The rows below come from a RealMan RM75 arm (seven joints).
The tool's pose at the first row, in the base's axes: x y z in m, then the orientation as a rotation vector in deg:
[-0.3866, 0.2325, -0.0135, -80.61, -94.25, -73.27]
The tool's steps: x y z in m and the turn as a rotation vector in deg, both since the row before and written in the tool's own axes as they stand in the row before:
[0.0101, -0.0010, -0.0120, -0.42, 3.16, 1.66]
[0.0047, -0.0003, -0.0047, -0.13, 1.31, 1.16]
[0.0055, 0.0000, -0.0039, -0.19, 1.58, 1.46]
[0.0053, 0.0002, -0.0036, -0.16, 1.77, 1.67]
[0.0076, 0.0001, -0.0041, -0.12, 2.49, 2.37]
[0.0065, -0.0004, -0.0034, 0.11, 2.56, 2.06]
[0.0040, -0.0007, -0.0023, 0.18, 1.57, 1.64]
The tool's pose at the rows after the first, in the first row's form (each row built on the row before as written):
[-0.3916, 0.2250, -0.0006, -79.22, -90.49, -74.31]
[-0.3935, 0.2220, 0.0050, -78.90, -88.54, -74.40]
[-0.3951, 0.2199, 0.0112, -78.56, -86.13, -74.48]
[-0.3963, 0.2178, 0.0171, -78.14, -83.43, -74.48]
[-0.3979, 0.2155, 0.0253, -77.46, -79.68, -74.33]
[-0.3995, 0.2134, 0.0322, -76.37, -76.27, -74.17]
[-0.4008, 0.2117, 0.0364, -75.80, -73.94, -73.71]

